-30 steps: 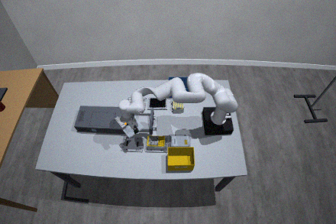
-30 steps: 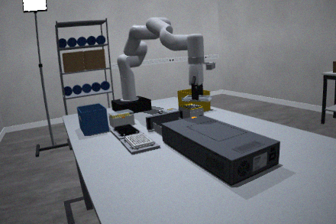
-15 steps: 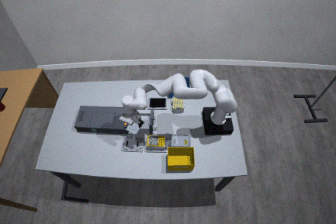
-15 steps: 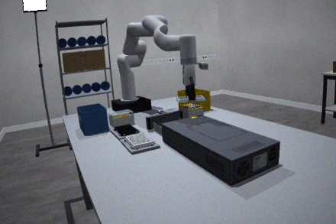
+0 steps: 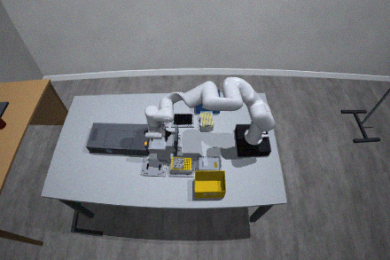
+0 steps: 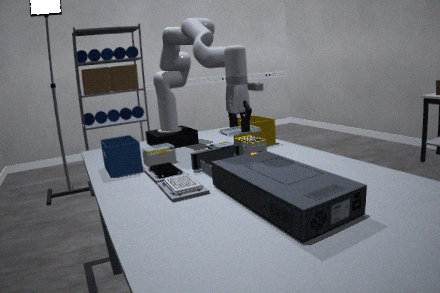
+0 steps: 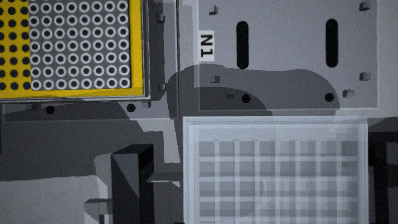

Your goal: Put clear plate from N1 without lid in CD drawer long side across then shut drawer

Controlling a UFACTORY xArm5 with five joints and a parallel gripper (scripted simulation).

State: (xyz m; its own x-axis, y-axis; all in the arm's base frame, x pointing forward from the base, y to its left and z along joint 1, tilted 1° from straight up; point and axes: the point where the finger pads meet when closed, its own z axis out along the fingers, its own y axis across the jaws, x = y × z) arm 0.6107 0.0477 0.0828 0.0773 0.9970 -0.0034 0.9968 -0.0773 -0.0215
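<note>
Now: the cooler drawer 6 cm to the right of my hand and 12 cm below it. Round my hand: grey work nest N1 (5 cm ahead, 12 cm to the left, 15 cm below); cooler CD (15 cm ahead, 7 cm to the right, 12 cm below); clear plate (1 cm below).
</note>
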